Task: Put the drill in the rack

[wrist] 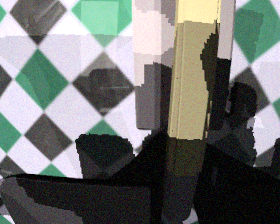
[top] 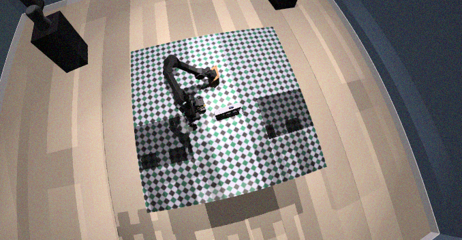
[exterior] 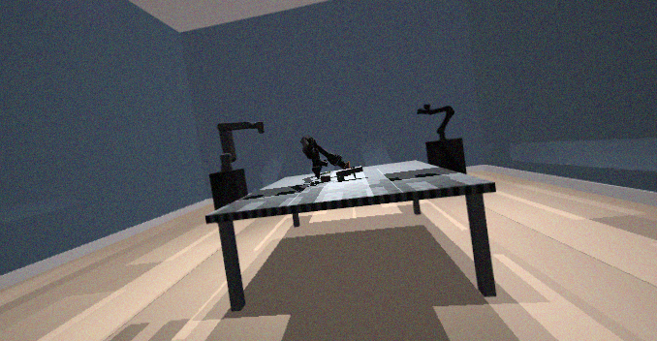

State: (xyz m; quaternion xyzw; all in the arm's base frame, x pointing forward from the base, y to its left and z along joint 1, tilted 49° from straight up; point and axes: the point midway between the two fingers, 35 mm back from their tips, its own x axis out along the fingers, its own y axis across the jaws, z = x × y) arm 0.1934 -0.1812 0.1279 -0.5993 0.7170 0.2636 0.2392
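Now: the grey block 50 mm to the left of my gripper tip. From my gripper tip the other things lie so: grey fixture (80 mm ahead, 210 mm to the left, 20 mm above).
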